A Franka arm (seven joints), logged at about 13 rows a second.
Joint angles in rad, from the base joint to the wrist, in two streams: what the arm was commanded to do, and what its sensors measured. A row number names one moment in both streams.
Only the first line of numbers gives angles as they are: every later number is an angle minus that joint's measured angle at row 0.
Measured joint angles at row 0:
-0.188, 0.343, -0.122, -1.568, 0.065, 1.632, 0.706
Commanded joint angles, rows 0 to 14:
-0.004, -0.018, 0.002, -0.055, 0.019, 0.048, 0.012
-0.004, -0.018, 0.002, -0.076, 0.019, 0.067, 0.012
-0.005, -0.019, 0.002, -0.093, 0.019, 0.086, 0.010
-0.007, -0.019, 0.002, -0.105, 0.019, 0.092, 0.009
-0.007, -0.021, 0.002, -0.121, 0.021, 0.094, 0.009
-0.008, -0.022, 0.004, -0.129, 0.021, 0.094, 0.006
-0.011, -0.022, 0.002, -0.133, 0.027, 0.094, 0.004
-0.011, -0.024, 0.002, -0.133, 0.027, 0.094, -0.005
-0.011, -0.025, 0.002, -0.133, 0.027, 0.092, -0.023
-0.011, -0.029, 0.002, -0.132, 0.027, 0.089, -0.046
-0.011, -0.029, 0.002, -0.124, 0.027, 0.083, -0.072
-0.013, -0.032, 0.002, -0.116, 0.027, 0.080, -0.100
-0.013, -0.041, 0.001, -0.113, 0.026, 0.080, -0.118
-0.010, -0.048, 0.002, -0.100, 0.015, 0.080, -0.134
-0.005, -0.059, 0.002, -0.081, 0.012, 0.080, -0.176
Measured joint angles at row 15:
-0.002, -0.024, -0.001, -0.099, 0.005, 0.081, -0.116
